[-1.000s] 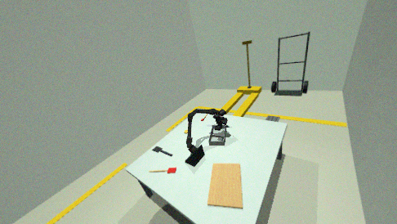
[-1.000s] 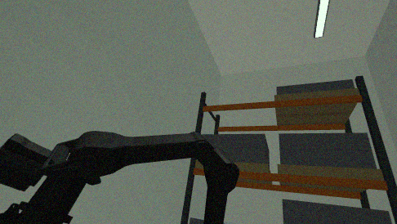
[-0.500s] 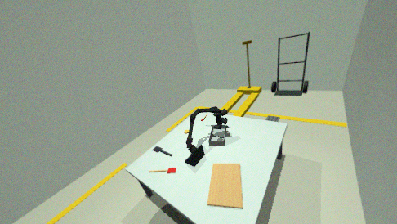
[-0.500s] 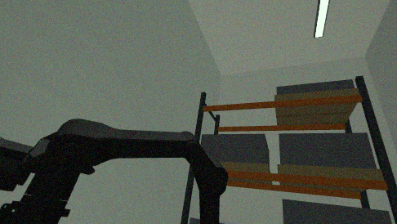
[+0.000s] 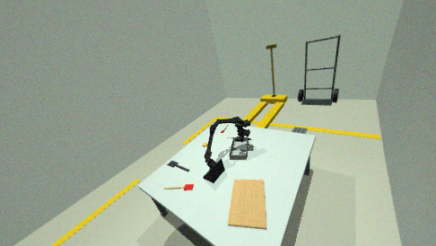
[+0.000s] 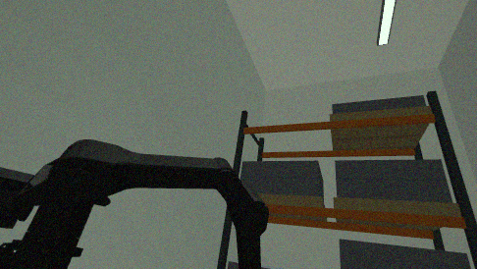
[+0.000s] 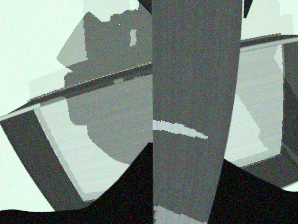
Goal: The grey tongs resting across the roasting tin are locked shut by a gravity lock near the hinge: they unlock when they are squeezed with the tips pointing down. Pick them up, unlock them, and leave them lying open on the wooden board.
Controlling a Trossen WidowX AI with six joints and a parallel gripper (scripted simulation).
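Now: gripper tip 52 cm past the wooden board, 29 cm to the left of it and 9 cm above it. Round my gripper tip: red-headed tool: 66 cm behind, 29 cm to the left, 9 cm below; grey roasting tin: 7 cm below, 4 cm to the left, 2 cm behind; yellow disc: 49 cm to the left, 9 cm below, 7 cm behind.
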